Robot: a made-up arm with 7 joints.
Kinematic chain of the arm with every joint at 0, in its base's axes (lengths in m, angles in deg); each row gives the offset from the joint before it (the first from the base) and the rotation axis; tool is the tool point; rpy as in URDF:
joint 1: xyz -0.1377 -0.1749 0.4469 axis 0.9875 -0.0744 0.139
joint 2: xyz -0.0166 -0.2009 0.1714 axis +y
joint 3: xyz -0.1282 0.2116 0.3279 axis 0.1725 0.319 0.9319
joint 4: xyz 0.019 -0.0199 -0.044 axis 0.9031 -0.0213 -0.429
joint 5: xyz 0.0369 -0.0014 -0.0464 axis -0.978 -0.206 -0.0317
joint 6: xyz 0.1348 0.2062 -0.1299 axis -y
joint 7: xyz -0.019 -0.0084 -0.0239 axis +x
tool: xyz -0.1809 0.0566 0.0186 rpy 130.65 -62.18 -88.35
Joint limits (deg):
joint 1: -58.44..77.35
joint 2: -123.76..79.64
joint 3: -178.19..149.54
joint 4: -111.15..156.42
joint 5: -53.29..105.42
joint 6: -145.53..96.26
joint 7: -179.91..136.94
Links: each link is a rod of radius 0.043 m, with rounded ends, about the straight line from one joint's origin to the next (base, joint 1, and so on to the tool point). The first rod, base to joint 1, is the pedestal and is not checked.
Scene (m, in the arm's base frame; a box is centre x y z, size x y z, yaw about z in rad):
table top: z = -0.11
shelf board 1: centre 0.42 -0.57 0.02 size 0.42 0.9 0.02 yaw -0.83
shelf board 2: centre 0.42 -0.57 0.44 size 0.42 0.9 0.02 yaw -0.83
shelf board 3: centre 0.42 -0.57 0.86 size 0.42 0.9 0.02 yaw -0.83
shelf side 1: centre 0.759 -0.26 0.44 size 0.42 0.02 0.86 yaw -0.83
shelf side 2: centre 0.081 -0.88 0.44 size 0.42 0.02 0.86 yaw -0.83
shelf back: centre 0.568 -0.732 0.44 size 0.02 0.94 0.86 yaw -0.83
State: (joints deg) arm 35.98 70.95 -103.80 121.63 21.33 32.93 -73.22
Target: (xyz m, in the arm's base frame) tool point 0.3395 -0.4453 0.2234
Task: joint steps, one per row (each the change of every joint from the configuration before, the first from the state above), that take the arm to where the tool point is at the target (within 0.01 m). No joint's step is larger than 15 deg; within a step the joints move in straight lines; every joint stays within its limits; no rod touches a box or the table.
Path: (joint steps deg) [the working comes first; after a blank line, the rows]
Joints at the target: 60.17 79.64 -26.57 -35.66 105.42 77.71 -100.79
Straight joint move there: touches shelf board 2.

1: -2.98 -9.15 11.35 -8.89 7.11 -6.38 -2.57
2: -2.98 -9.16 11.34 -8.88 7.10 -6.39 -2.57
3: -2.97 -9.15 11.35 -8.89 7.11 -6.38 -2.58
4: -2.98 -9.16 11.35 -8.88 7.11 -6.39 -2.57
5: 3.76 5.40 7.18 -14.71 5.53 9.19 -2.26
6: 3.75 5.41 7.18 -14.71 5.53 9.18 -2.26
7: 3.76 5.40 7.18 -14.71 5.54 9.18 -2.26
8: 3.76 5.40 7.18 -14.72 5.53 9.19 -2.26
9: 3.76 5.40 7.18 -14.71 5.53 9.18 -2.26
10: 3.76 5.40 7.18 -14.71 5.54 9.19 -2.26
11: 3.76 5.40 7.18 -14.71 5.53 9.18 -2.26
12: 3.76 5.40 7.19 -14.71 5.53 9.18 -2.27
13: 3.01 1.05 -12.81 -2.03 5.70 -1.57 0.41
14: 3.02 1.05 -12.80 -2.03 5.70 -1.58 0.40

